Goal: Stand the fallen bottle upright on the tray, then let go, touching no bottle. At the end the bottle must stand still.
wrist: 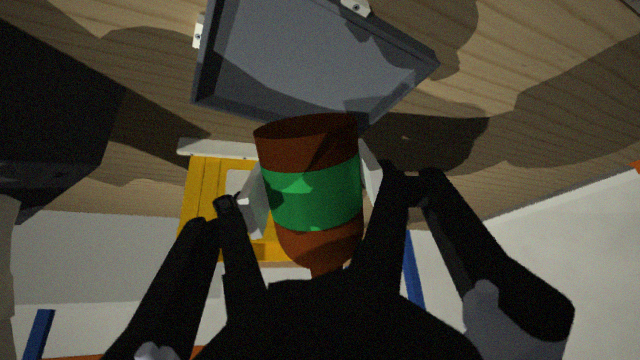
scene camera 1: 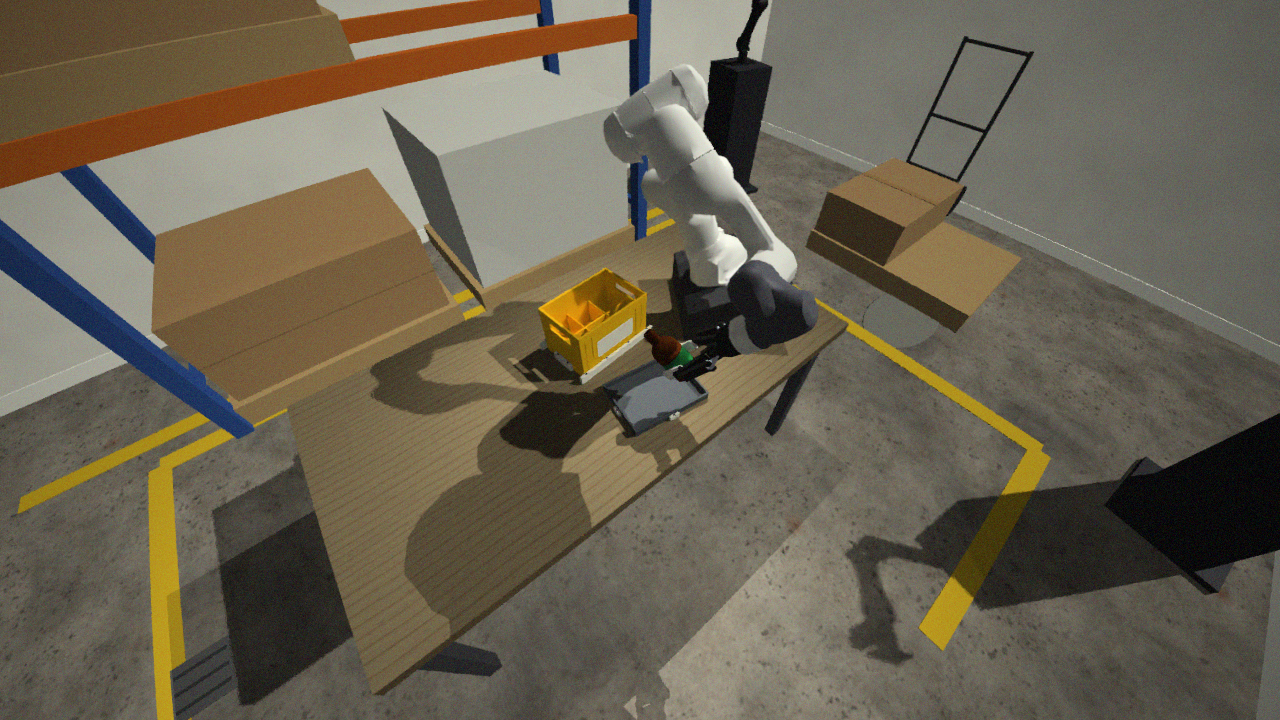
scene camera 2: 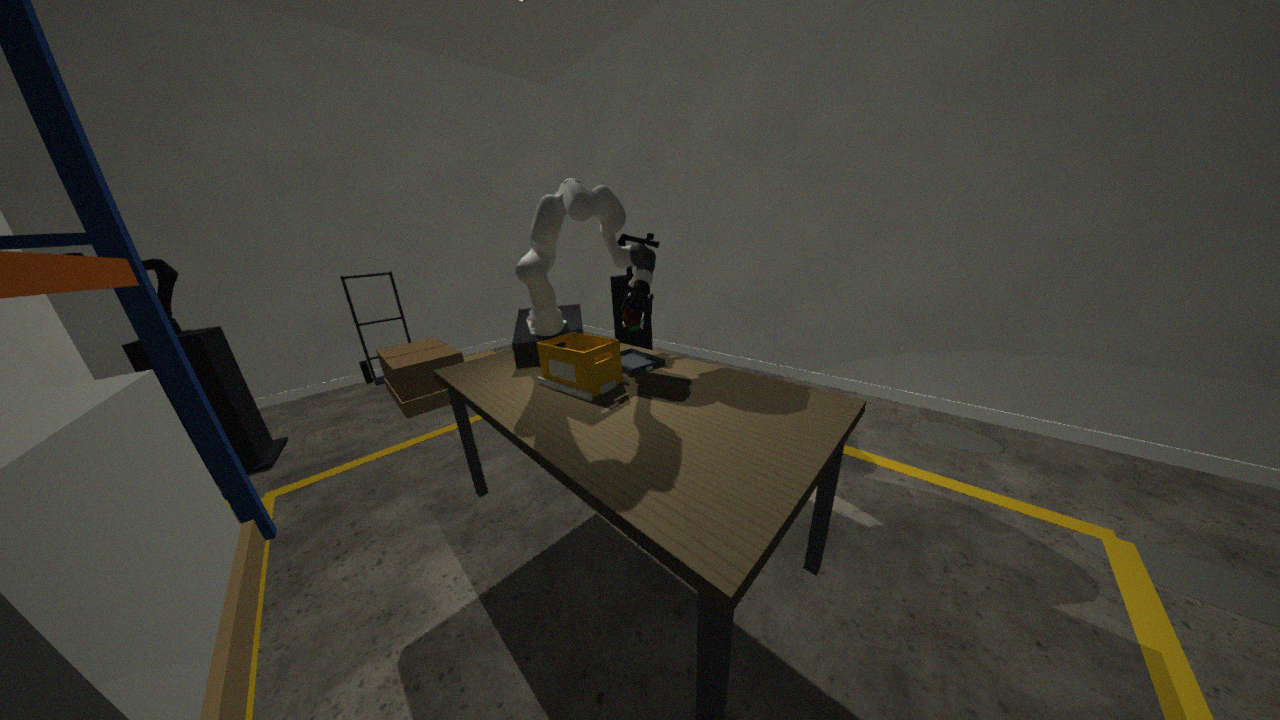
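The brown bottle with a green band (scene camera 1: 665, 347) (scene camera 2: 631, 315) (wrist: 315, 195) is in the air, tilted, with its neck up towards the upper left in scene camera 1. In the wrist view its round base points towards the tray and its neck towards the palm. My gripper (scene camera 1: 682, 359) (wrist: 312, 166) is shut on the bottle, with one pad on each side of the green band. The grey tray (scene camera 1: 656, 400) (scene camera 2: 637, 360) (wrist: 320, 65) lies on the table. The bottle is above the table near the tray's rear edge, apart from the tray.
A yellow crate with dividers (scene camera 1: 570, 351) (scene camera 2: 594, 368) (wrist: 201, 192) stands on a pale base beside the tray, close to the bottle's neck side. The arm's dark base block (scene camera 1: 702, 308) stands behind the tray on the wooden table (scene camera 1: 465, 465) (scene camera 2: 716, 465). A racking beam (scene camera 1: 492, 55) is behind the table.
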